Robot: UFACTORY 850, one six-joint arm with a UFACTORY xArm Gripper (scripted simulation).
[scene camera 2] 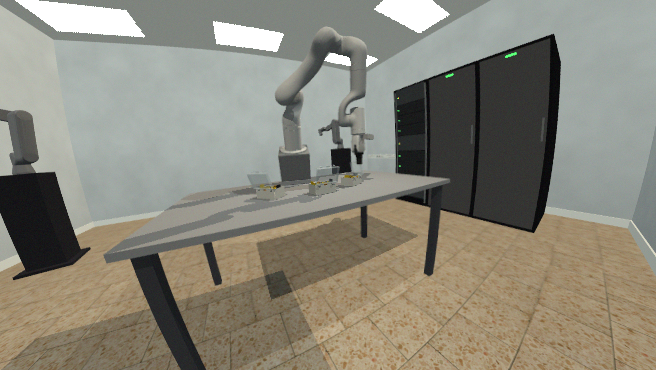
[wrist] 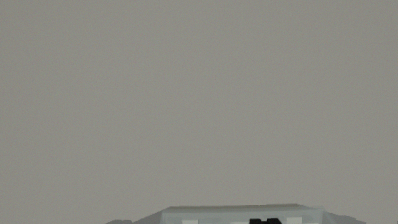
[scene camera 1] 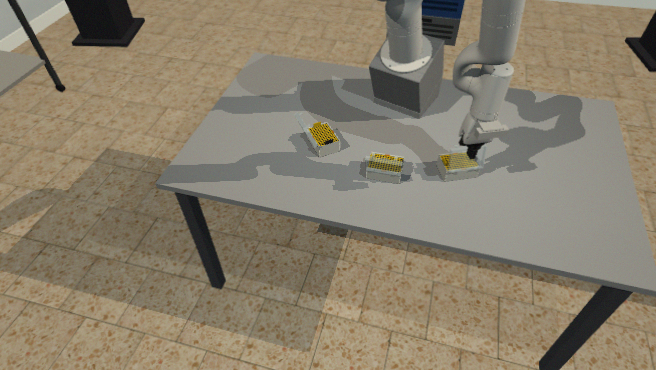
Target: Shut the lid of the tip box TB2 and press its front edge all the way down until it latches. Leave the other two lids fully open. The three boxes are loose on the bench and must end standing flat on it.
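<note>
What I can see here is a tip box point(scene camera 1: 460, 175).
</note>
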